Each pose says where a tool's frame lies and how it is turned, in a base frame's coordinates. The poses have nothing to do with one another.
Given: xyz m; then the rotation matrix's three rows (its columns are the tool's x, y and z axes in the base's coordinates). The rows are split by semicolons.
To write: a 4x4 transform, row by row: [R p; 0 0 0 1], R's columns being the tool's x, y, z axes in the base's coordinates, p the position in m. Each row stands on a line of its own. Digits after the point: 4 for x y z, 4 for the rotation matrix.
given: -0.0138, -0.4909, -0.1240; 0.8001, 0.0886, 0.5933; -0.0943, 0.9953, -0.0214; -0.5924, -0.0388, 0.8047
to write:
0.8001, 0.0886, 0.5933, -0.0138
-0.0943, 0.9953, -0.0214, -0.4909
-0.5924, -0.0388, 0.8047, -0.1240
0, 0, 0, 1

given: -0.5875, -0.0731, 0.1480; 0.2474, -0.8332, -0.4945; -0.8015, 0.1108, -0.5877; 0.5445, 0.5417, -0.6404
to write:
0.2474, -0.8332, -0.4945, -0.5875
-0.8015, 0.1108, -0.5877, -0.0731
0.5445, 0.5417, -0.6404, 0.1480
0, 0, 0, 1

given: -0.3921, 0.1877, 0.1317; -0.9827, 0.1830, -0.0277; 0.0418, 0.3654, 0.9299; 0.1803, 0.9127, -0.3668
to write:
-0.9827, 0.1830, -0.0277, -0.3921
0.0418, 0.3654, 0.9299, 0.1877
0.1803, 0.9127, -0.3668, 0.1317
0, 0, 0, 1

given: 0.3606, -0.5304, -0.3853; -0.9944, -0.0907, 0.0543; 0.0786, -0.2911, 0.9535; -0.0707, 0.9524, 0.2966
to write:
-0.9944, -0.0907, 0.0543, 0.3606
0.0786, -0.2911, 0.9535, -0.5304
-0.0707, 0.9524, 0.2966, -0.3853
0, 0, 0, 1

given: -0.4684, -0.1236, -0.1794; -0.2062, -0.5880, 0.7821; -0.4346, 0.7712, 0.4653; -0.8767, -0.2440, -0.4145
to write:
-0.2062, -0.5880, 0.7821, -0.4684
-0.4346, 0.7712, 0.4653, -0.1236
-0.8767, -0.2440, -0.4145, -0.1794
0, 0, 0, 1

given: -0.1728, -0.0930, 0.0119; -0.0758, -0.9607, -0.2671; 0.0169, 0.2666, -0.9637; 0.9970, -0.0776, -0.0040
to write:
-0.0758, -0.9607, -0.2671, -0.1728
0.0169, 0.2666, -0.9637, -0.0930
0.9970, -0.0776, -0.0040, 0.0119
0, 0, 0, 1

